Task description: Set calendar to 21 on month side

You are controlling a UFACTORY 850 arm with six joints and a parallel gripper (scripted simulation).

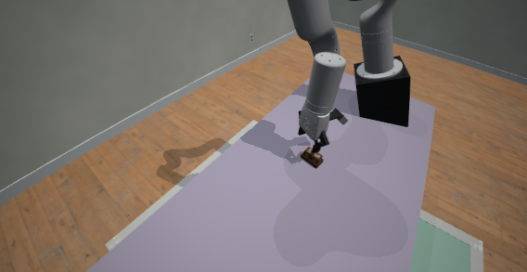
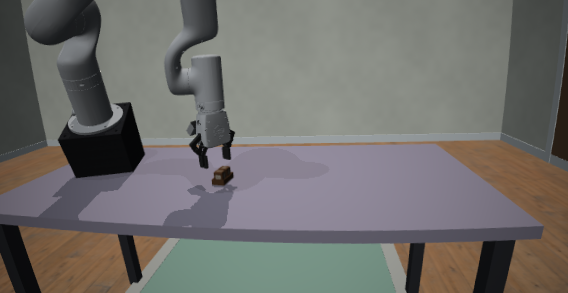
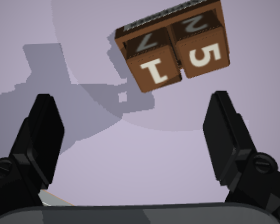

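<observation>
The brown cube is 6 cm below my hand, 1 cm to the left of it and 1 cm ahead of it. Round my hand: digit cube (6 cm below, 4 cm to the left, 2 cm ahead); then brown tray (7 cm below, 3 cm to the left, 1 cm ahead).
</observation>
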